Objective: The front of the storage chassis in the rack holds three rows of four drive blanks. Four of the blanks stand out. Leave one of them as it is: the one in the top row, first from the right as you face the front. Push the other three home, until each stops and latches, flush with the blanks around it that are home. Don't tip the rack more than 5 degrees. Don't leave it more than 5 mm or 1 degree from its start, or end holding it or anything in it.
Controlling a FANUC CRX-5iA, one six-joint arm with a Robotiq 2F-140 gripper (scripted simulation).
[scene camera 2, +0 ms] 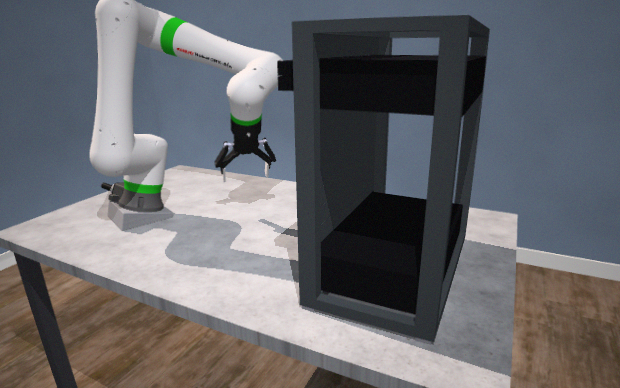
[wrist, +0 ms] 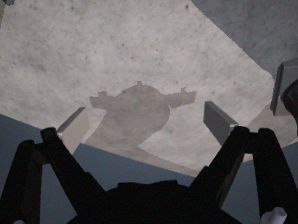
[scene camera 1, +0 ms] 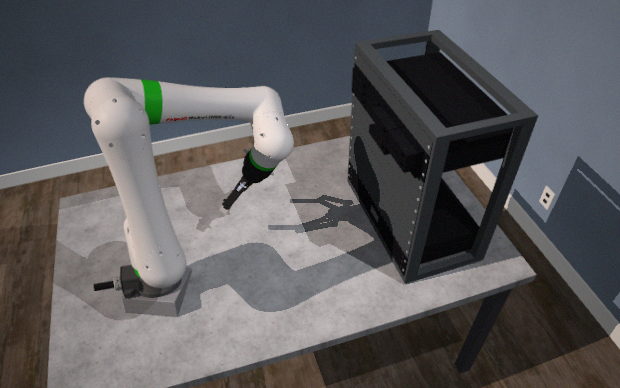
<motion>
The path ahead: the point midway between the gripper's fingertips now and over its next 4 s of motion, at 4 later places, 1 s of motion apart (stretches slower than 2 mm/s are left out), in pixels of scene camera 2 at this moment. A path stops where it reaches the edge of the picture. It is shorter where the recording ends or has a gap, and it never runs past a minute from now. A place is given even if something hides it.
My gripper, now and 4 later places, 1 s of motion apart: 245, 176; 271, 154; 261, 110; 237, 79; 233, 74
</motion>
